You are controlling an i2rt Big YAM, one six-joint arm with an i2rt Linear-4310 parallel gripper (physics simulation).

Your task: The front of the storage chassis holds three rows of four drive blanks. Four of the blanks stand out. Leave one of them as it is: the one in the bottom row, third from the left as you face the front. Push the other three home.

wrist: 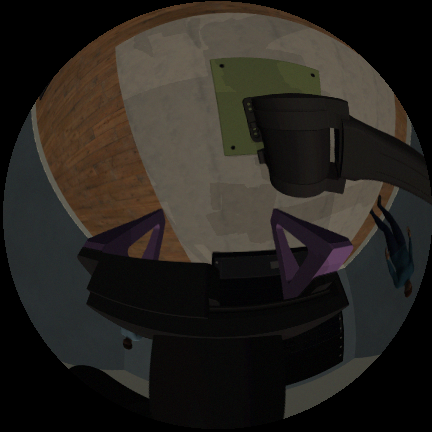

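Seen in the pictures: gripper, fingertip midpoint: [217, 214]; arm's base at its link origin: [277, 115].
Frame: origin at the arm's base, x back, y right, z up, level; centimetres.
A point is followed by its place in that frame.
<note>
My gripper [217, 214] {y 11.6, x -3.4, z 18.9 cm} is open and empty, its two purple fingers wide apart. A dark, box-shaped unit [240, 268] {y 15.4, x -46.7, z 4.1 cm}, which looks like the storage chassis, shows low in the wrist view, beyond the gripper body and partly behind the right-hand finger. It has a small lighter patch near its upper edge. The finger and the gripper body hide part of it. The fingertips show no contact with it. The rows of drive blanks cannot be made out, so I cannot tell which stand out.
A green plate [230, 115] {y 8.5, x 1.3, z -0.1 cm} with dark holes lies on the grey surface [165, 115] {y 21.2, x 5.1, z -4.3 cm}, under the black arm [300, 145] {y 3.5, x 0.5, z 16.7 cm}. Wooden floor [90, 160] shows at the left. A dark rack-like panel [320, 345] {y -12.0, x -51.8, z 40.6 cm} with small light dots is at lower right. Human figures [400, 257] [128, 340] show near the walls.
</note>
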